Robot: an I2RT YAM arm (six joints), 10 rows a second.
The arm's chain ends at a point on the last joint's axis. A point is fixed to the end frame.
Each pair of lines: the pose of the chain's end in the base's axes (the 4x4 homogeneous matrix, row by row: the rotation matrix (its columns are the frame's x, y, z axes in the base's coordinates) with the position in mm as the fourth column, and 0 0 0 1 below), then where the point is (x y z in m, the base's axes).
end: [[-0.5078 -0.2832 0.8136 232.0], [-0.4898 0.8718 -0.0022 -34.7], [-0.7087 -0.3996 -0.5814 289.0], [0 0 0 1]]
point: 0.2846 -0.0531 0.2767
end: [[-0.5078 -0.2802 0.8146 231.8], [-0.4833 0.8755 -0.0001 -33.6], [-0.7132 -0.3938 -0.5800 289.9], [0 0 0 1]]
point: 0.2844 -0.0520 0.2776
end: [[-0.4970 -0.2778 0.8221 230.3], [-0.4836 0.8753 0.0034 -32.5], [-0.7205 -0.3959 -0.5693 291.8], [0 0 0 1]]
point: 0.2831 -0.0507 0.2801
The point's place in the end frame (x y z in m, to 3 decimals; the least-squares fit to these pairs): -0.009 -0.026 0.050
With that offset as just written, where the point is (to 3 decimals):
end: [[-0.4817 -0.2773 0.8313 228.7], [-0.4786 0.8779 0.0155 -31.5], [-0.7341 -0.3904 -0.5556 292.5], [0 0 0 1]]
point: 0.282 -0.049 0.281
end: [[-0.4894 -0.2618 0.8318 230.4], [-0.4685 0.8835 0.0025 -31.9], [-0.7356 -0.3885 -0.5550 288.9], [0 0 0 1]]
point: 0.283 -0.051 0.278
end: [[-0.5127 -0.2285 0.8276 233.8], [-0.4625 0.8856 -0.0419 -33.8], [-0.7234 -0.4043 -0.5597 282.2], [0 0 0 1]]
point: 0.286 -0.055 0.271
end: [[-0.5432 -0.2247 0.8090 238.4], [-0.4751 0.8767 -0.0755 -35.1], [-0.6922 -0.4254 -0.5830 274.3], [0 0 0 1]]
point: 0.290 -0.057 0.262
